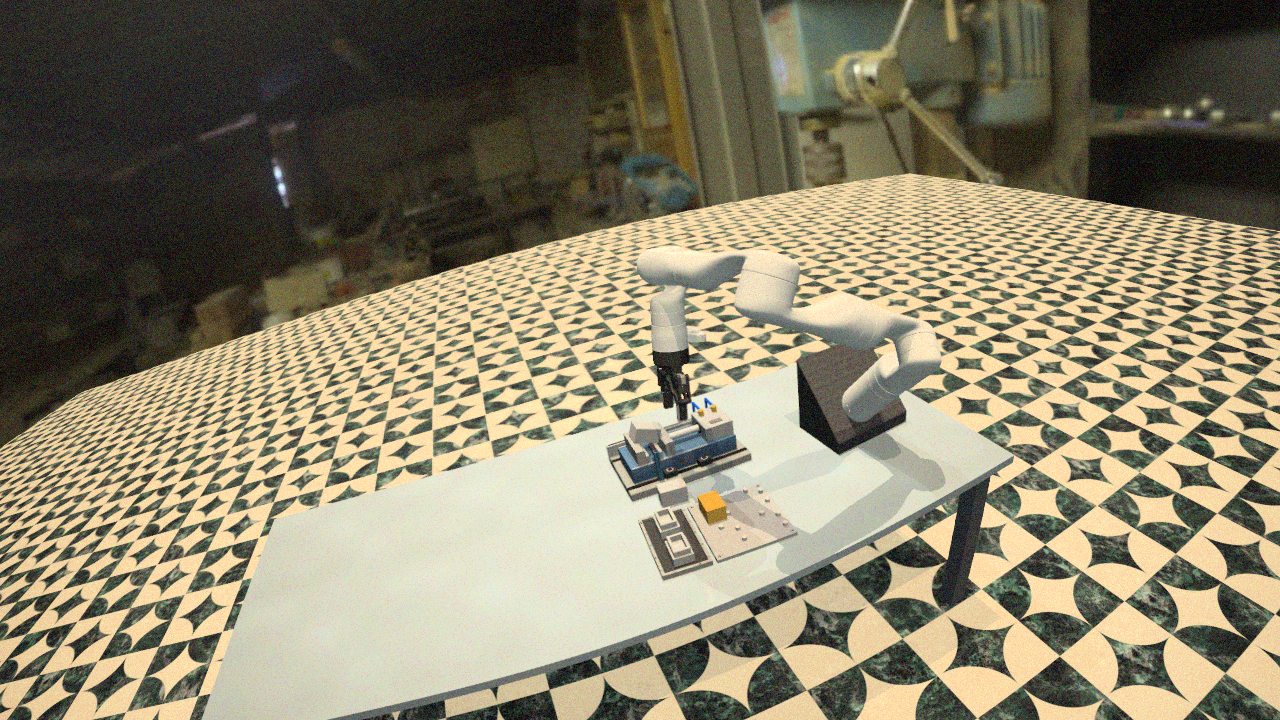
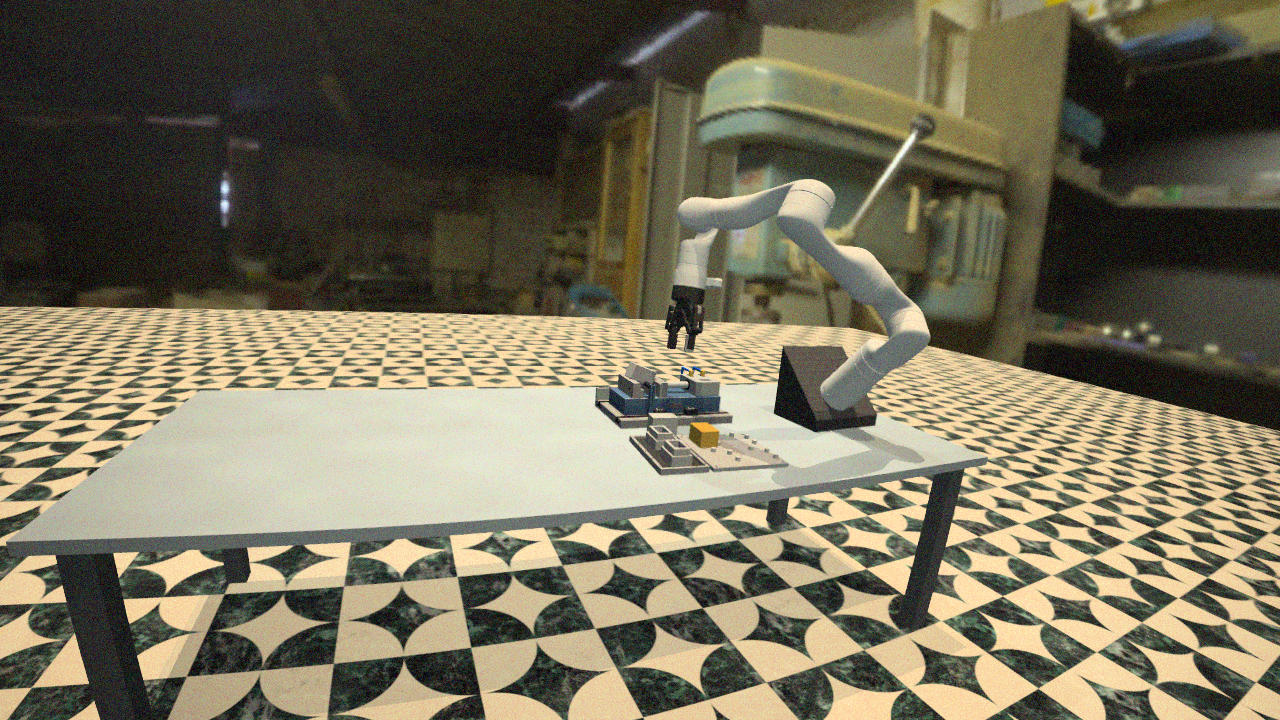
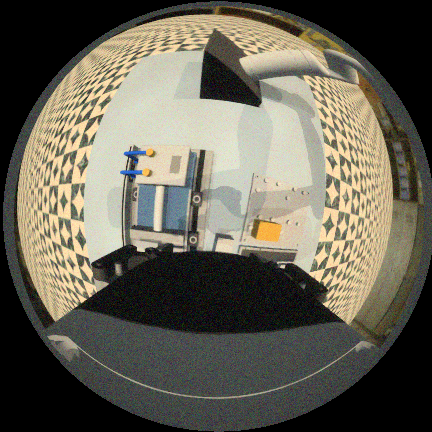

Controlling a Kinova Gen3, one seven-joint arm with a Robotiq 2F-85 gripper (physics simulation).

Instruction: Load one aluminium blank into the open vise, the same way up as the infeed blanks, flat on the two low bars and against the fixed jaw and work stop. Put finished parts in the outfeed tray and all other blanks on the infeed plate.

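Frame: origin at the arm's base, x left, y ahead, z down, level; metres.
Seen in the pictures: gripper, fingertip midpoint: [image 1: 675,414] [image 2: 679,350]; arm's base, link origin: [image 1: 858,404] [image 2: 834,395] [image 3: 248,68].
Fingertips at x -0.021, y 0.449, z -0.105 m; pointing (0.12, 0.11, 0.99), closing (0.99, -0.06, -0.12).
Offsets run from my fingertips to a thing's middle. "spot": to the spot under its first point. Level surfaces: height alone.
The blue vise {dx -0.094, dy -0.011, dz +0.133 m} [image 1: 680,452] [image 2: 662,400] [image 3: 146,204] stands mid-table with two blue-and-orange handles {spot: dx -0.140, dy -0.102, dz +0.086 m} [image 3: 137,163] at one end. A pale block {spot: dx -0.082, dy -0.027, dz +0.106 m} [image 1: 682,435] shows between its jaws; I cannot tell how it sits. My gripper [image 1: 677,400] [image 2: 685,337] [image 3: 210,257] hangs above the vise, open and empty. The pale infeed plate {dx +0.189, dy -0.059, dz +0.179 m} [image 1: 759,526] [image 2: 743,452] [image 3: 282,193] with pegs carries an orange block {dx +0.144, dy -0.015, dz +0.157 m} [image 1: 712,506] [image 2: 705,435] [image 3: 266,230]. The dark outfeed tray {spot: dx +0.203, dy +0.123, dz +0.176 m} [image 1: 657,550] [image 2: 652,453] holds two grey parts {spot: dx +0.216, dy +0.082, dz +0.154 m} [image 1: 677,540]. A loose grey blank {dx +0.048, dy +0.044, dz +0.162 m} [image 1: 673,489] [image 3: 223,243] lies on the table between vise and tray.
The arm's dark wedge base [image 1: 836,403] [image 2: 805,389] [image 3: 221,76] stands behind the plate. The pale table {dz +0.183 m} [image 1: 429,555] [image 2: 357,447] stretches far to the left. A patterned floor surrounds it.
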